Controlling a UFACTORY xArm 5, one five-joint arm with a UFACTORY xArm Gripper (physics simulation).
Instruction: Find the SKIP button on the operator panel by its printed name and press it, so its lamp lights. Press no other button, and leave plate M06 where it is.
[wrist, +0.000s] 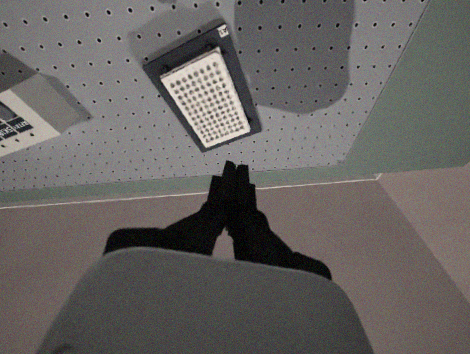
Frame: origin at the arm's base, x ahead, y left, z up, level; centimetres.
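Seen in the pictures: gripper, fingertip midpoint: (232, 177).
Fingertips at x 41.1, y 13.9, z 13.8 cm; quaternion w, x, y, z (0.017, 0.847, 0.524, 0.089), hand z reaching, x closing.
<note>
A point is followed by its place in that frame.
Part of a box with a pale top face (42, 112) @[z -0.5, x 37.5, y -10.3 cm], which looks like the operator panel, shows at the left edge. It has dark label strips (19, 126) @[z 0.2, x 38.1, y -14.4 cm] with white print too small and cut off to read; I cannot tell which is SKIP, and no lit lamp shows. A white multi-well plate (207, 100) @[z -2.6, x 42.1, y 11.1 cm] sits in a dark holder (239, 85) @[z -3.9, x 41.6, y 16.0 cm] at upper centre. The holder's tag reads like A1; no M06 print is readable. My gripper (232, 177) @[z 13.8, x 41.1, y 13.9 cm] is shut and empty. In the picture its tips are below the plate and right of the panel.
The grey perforated board (120, 117) @[z -5.1, x 42.6, y -4.0 cm] lies under the plate and panel. A green surface (420, 100) @[z -6.4, x 51.9, y 48.5 cm] borders it at the right and along the near side, with a pale edge line. A brownish floor (350, 225) lies beyond. A dark rounded shadow falls right of the plate.
</note>
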